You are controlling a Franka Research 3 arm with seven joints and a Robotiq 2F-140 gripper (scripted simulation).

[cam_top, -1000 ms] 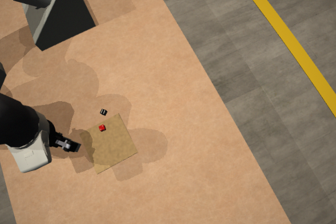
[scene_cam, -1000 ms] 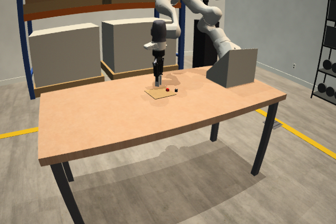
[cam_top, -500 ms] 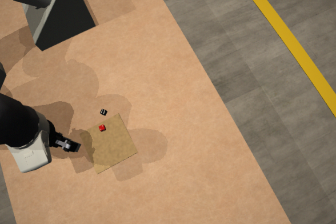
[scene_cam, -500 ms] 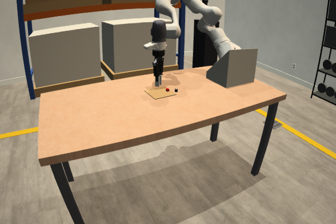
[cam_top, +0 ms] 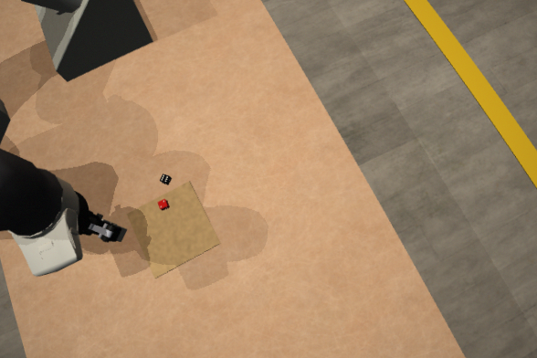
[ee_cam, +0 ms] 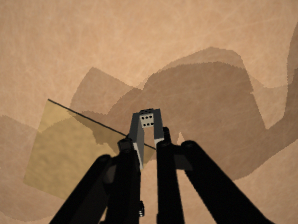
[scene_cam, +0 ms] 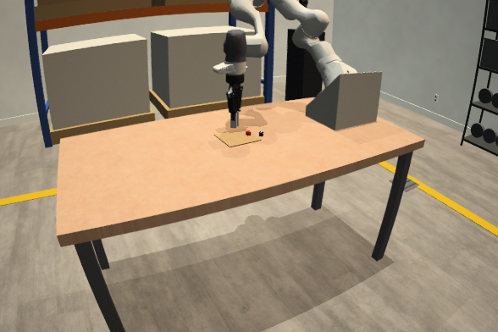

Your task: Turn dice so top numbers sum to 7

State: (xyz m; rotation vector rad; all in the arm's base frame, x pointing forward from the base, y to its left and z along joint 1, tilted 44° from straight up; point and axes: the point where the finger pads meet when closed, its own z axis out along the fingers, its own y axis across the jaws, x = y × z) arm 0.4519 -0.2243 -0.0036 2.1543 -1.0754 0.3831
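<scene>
Right now the red die is 11 cm to the left of my hand and 3 cm below it. Round my hand: black die: 5 cm behind, 13 cm to the left, 3 cm below; tan mat: 5 cm ahead, 10 cm to the left, 4 cm below; white die: 3 cm below.
</scene>
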